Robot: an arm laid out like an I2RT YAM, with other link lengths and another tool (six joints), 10 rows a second.
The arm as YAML. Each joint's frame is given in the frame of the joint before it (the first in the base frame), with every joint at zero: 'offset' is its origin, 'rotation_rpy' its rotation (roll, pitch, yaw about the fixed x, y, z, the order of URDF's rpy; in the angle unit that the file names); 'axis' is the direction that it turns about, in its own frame. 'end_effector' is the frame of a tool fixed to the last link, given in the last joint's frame.
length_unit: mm
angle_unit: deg
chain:
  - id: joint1
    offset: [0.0, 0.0, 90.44]
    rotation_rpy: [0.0, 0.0, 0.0]
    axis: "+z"
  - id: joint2
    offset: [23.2, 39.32, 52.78]
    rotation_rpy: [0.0, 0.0, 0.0]
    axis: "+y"
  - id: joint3
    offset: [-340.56, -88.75, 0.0]
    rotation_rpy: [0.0, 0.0, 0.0]
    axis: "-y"
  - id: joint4
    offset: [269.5, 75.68, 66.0]
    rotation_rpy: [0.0, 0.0, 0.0]
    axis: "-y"
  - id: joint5
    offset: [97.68, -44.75, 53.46]
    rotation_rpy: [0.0, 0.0, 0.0]
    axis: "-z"
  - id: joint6
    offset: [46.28, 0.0, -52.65]
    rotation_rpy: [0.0, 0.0, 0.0]
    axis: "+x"
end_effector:
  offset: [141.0, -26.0, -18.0]
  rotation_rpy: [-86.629, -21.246, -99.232]
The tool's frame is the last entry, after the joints.
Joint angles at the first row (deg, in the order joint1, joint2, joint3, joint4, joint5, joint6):
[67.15, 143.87, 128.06, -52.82, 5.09, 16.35]
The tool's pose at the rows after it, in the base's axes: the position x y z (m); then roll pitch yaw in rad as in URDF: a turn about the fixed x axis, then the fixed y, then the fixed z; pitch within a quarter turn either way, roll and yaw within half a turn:
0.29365 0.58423 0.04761 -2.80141 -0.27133 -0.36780
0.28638 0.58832 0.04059 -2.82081 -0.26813 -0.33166
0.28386 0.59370 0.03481 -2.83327 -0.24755 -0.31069
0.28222 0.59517 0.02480 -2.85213 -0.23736 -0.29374
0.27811 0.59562 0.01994 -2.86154 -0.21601 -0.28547
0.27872 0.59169 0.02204 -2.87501 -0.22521 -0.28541
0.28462 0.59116 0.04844 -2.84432 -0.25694 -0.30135
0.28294 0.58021 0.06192 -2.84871 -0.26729 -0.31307
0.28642 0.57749 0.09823 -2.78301 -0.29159 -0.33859
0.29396 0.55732 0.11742 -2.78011 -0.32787 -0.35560
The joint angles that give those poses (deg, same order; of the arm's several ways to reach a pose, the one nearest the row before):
[68.38, 145.19, 128.06, -53.44, 5.89, 15.82]
[68.99, 146.60, 129.72, -54.67, 5.36, 14.77]
[68.99, 148.70, 133.14, -56.67, 3.95, 14.16]
[68.99, 150.55, 135.18, -57.91, 3.25, 13.63]
[68.99, 151.17, 135.70, -58.44, 2.02, 13.62]
[68.99, 151.17, 136.23, -59.67, 2.63, 13.62]
[68.99, 148.81, 136.24, -60.20, 4.39, 13.62]
[68.99, 145.91, 133.09, -60.21, 5.19, 14.15]
[68.99, 140.73, 129.21, -57.84, 6.50, 14.15]
[68.30, 136.59, 124.82, -57.30, 8.52, 13.62]

